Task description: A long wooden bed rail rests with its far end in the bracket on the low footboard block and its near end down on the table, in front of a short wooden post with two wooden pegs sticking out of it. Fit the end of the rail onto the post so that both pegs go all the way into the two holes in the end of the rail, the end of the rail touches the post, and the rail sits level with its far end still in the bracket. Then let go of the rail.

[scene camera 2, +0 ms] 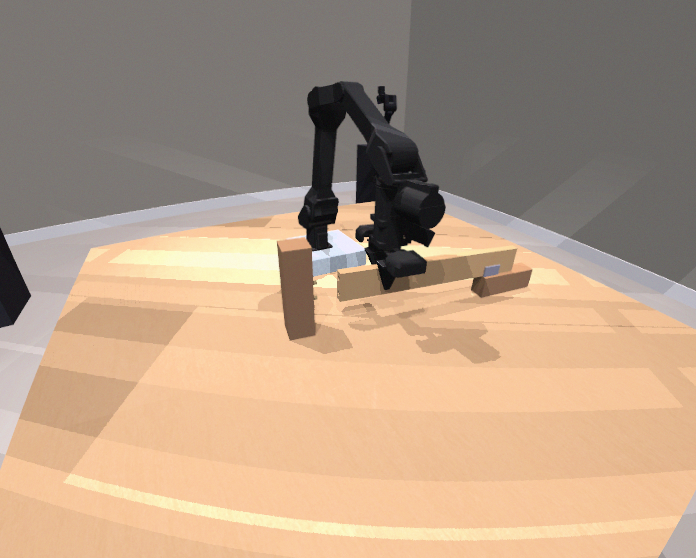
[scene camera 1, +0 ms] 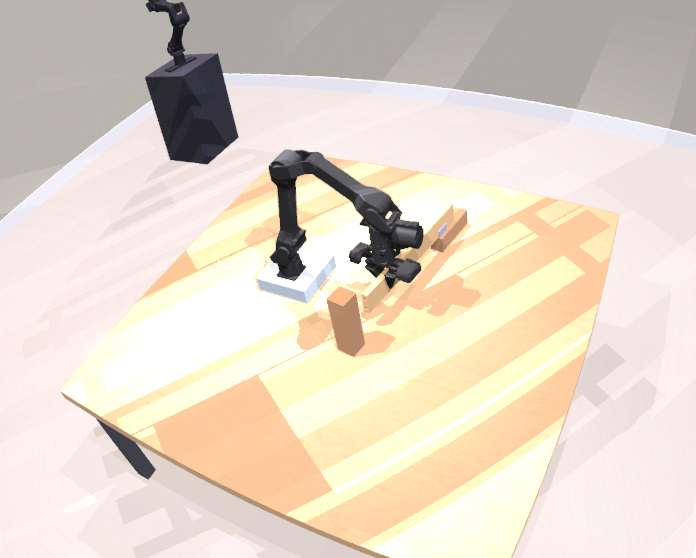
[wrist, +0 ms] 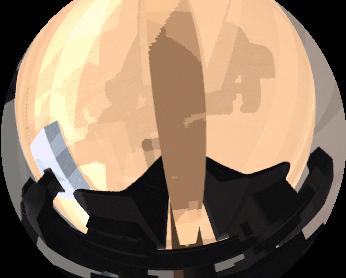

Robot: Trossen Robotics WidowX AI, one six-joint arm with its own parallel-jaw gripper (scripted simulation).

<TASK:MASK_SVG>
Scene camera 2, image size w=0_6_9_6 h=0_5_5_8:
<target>my gripper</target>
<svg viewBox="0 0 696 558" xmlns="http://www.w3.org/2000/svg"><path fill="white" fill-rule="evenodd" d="M375 211L375 214L370 214L370 220L374 221L374 223L359 225L355 230L355 238L359 242L363 242L364 237L369 237L367 239L368 247L365 247L364 250L371 265L377 264L384 290L389 290L396 277L400 278L426 272L427 261L414 250L401 248L411 243L411 240L429 248L435 232L403 219L399 215L389 216Z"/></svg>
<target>wooden bed rail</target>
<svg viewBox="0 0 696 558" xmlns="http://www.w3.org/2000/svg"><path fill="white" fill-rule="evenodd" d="M518 248L511 245L423 257L427 261L424 274L396 277L389 290L384 290L377 264L338 269L337 298L340 302L481 277L484 276L485 267L500 265L499 273L511 271Z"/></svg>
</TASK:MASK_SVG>
